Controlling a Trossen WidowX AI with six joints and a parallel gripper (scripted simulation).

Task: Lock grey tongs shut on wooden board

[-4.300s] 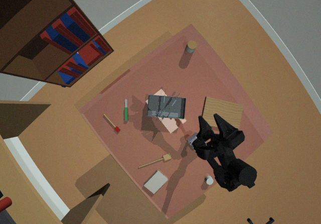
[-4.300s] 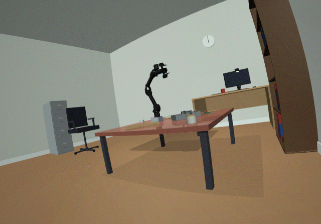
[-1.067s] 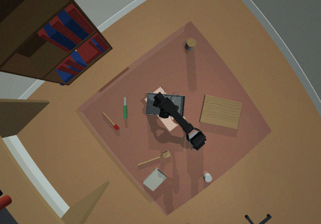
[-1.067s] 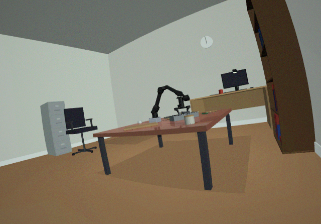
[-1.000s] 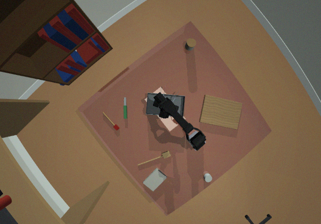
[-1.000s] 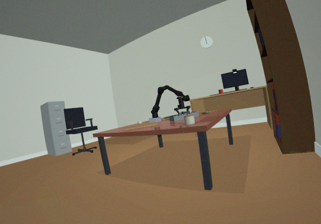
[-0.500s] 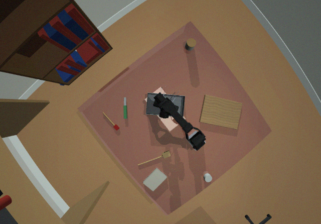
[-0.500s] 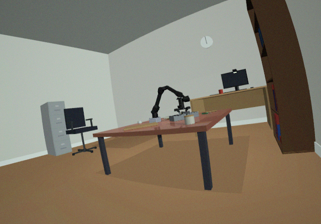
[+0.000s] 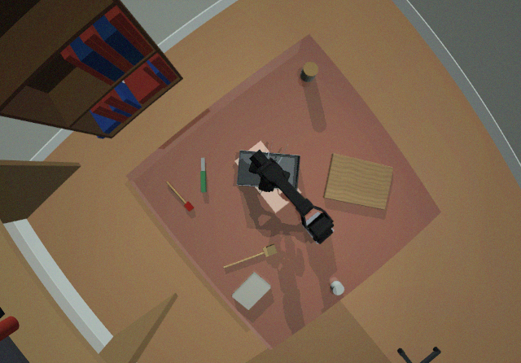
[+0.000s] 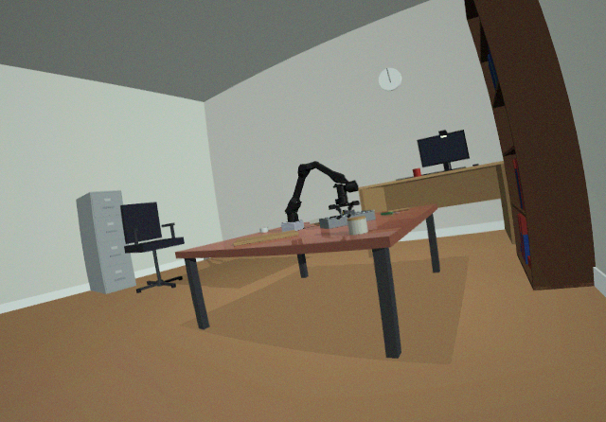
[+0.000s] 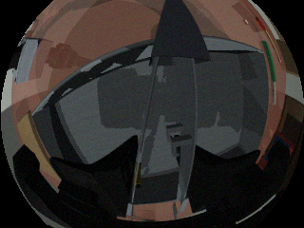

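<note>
My gripper tip is now 10 mm to the left of the grey roasting tin and 10 mm short of it. The rest, counted from my gripper tip: wooden board: 390 mm behind, 310 mm to the right, 20 mm below; then green-handled tool: 250 mm to the left, 230 mm ahead, 20 mm below; then cork-topped jar: 520 mm to the right, 220 mm ahead.
</note>
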